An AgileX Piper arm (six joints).
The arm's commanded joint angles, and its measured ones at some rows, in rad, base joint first. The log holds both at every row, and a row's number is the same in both.
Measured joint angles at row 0: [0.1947 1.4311 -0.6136 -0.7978 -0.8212 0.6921]
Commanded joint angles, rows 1 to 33: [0.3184 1.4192 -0.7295 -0.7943 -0.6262 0.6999]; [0.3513 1.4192 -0.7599 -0.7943 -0.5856 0.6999]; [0.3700 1.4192 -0.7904 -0.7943 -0.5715 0.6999]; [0.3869 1.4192 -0.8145 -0.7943 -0.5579 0.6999]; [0.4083 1.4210 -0.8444 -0.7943 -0.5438 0.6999]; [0.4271 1.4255 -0.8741 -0.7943 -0.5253 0.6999]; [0.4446 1.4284 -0.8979 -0.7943 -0.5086 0.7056]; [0.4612 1.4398 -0.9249 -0.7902 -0.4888 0.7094]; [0.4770 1.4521 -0.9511 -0.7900 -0.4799 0.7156]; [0.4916 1.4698 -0.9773 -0.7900 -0.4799 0.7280]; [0.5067 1.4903 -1.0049 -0.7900 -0.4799 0.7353]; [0.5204 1.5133 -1.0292 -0.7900 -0.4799 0.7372]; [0.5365 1.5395 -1.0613 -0.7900 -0.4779 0.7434]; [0.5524 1.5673 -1.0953 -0.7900 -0.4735 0.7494]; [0.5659 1.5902 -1.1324 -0.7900 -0.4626 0.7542]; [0.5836 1.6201 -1.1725 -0.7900 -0.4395 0.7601]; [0.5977 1.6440 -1.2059 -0.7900 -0.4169 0.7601]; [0.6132 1.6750 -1.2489 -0.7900 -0.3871 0.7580]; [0.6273 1.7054 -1.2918 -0.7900 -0.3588 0.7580]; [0.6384 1.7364 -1.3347 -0.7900 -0.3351 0.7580]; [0.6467 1.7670 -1.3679 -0.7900 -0.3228 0.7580]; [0.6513 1.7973 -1.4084 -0.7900 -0.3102 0.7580]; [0.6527 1.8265 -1.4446 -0.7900 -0.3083 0.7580]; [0.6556 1.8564 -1.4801 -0.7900 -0.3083 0.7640]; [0.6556 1.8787 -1.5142 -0.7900 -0.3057 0.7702]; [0.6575 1.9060 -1.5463 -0.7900 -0.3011 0.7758]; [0.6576 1.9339 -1.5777 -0.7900 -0.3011 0.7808]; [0.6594 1.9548 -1.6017 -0.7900 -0.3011 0.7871]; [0.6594 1.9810 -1.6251 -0.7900 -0.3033 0.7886]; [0.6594 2.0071 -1.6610 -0.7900 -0.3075 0.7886]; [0.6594 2.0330 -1.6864 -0.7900 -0.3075 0.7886]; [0.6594 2.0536 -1.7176 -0.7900 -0.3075 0.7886]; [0.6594 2.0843 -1.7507 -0.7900 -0.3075 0.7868]
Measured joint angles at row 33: [0.6574 1.9974 -1.6424 -0.7931 -0.3038 0.7825]
